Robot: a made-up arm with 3 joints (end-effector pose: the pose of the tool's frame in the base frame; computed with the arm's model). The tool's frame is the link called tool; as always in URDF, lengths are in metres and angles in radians.
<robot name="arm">
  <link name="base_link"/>
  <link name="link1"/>
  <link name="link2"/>
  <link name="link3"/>
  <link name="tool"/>
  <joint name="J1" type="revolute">
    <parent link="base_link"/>
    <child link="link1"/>
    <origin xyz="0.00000 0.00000 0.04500" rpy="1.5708 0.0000 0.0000"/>
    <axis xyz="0 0 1"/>
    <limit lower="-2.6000" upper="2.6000"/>
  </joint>
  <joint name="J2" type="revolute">
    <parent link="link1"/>
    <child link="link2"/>
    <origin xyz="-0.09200 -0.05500 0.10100" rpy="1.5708 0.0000 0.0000"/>
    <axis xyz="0 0 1"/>
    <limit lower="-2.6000" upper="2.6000"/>
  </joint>
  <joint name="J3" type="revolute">
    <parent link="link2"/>
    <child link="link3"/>
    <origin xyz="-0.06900 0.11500 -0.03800" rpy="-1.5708 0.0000 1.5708"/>
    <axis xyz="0 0 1"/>
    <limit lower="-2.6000" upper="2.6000"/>
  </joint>
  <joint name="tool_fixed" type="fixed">
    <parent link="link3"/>
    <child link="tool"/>
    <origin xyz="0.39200 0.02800 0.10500" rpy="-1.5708 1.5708 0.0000"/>
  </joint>
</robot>
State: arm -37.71 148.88 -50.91
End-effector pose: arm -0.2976 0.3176 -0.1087 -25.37 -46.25 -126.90
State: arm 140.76 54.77 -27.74
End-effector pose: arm 0.5600 -0.2329 -0.1868 79.43 -137.04 8.16
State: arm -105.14 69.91 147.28
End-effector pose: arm 0.1486 0.1414 -0.0617 92.36 -78.85 -80.21
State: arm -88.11 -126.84 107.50
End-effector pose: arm 0.3479 -0.2580 0.0678 13.88 -42.81 80.79
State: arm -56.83 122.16 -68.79
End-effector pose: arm -0.4424 0.1969 0.0413 -13.82 -32.73 -102.22
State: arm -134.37 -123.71 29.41
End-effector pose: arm -0.1178 0.0000 -0.3613 108.06 48.76 64.44
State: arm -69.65 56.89 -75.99
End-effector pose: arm -0.5003 -0.0847 0.2707 28.95 19.51 -77.69
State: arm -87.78 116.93 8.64
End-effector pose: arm 0.0518 0.2798 0.5049 -92.49 61.08 -87.64
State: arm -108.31 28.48 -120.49
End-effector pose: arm -0.2823 0.0345 0.3664 55.67 37.44 -106.53
